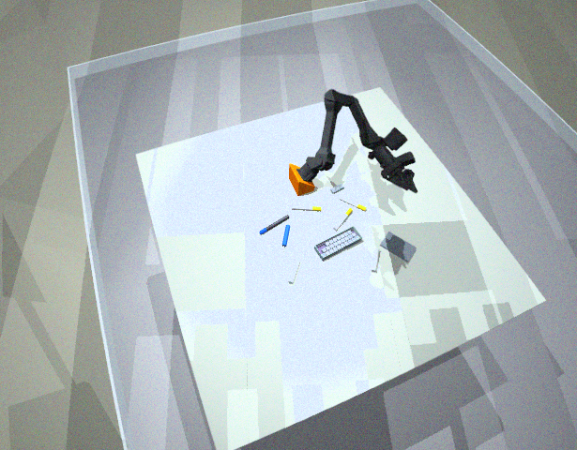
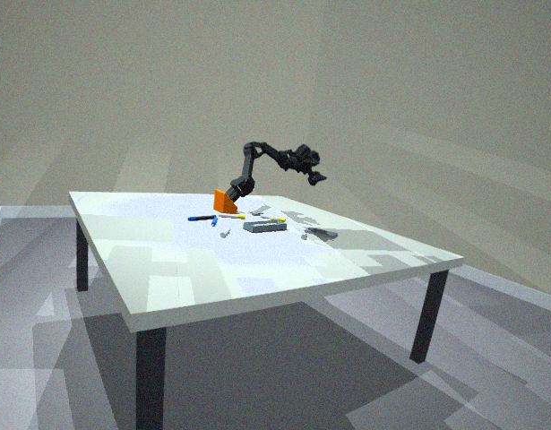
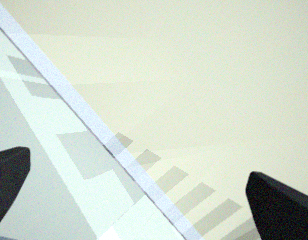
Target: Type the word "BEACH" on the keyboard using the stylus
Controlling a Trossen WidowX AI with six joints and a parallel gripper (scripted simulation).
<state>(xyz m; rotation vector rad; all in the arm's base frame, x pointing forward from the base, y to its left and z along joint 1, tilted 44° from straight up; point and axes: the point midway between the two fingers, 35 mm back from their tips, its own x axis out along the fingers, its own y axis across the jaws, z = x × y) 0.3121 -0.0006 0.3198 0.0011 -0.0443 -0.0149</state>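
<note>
The blue stylus is 150 mm behind my gripper tip, 430 mm to the right of it and 250 mm below it. From my gripper tip the other things lie so: grey flat pad: 80 mm ahead, 40 mm to the right, 250 mm below.
</note>
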